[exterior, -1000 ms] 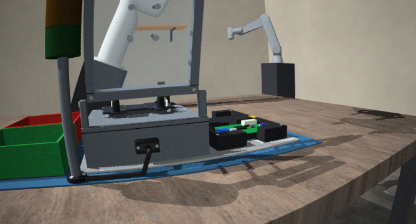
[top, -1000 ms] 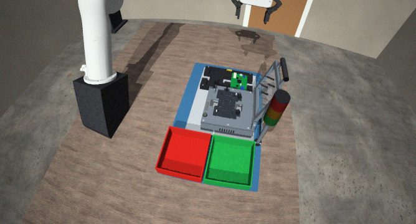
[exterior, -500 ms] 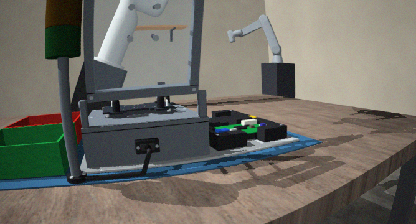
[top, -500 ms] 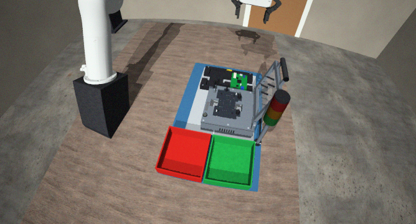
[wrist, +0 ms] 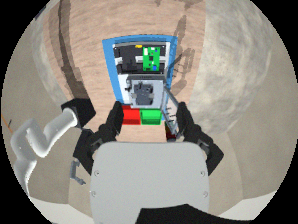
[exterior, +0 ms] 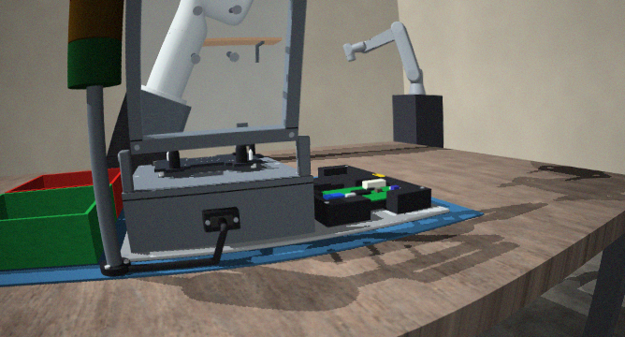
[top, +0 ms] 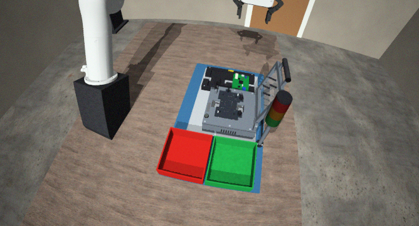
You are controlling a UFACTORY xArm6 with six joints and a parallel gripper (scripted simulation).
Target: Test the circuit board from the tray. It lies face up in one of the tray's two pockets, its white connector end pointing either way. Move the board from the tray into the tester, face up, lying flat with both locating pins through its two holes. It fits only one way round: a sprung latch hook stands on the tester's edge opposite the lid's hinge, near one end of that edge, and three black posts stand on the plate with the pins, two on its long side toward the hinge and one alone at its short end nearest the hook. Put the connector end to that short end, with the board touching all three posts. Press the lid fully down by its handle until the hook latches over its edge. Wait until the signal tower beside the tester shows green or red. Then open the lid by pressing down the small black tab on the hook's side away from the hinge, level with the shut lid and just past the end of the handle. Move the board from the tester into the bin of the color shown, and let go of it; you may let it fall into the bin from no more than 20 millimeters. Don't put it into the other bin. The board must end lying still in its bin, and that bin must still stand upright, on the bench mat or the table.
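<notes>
Now: the green circuit board 310 mm below my hand. From my hand the other things lie so: plate (40 mm behind, 160 mm to the right, 260 mm below); then clear lid (80 mm ahead, 170 mm to the right, 150 mm below); then green bin (10 mm behind, 370 mm to the right, 320 mm below).
</notes>
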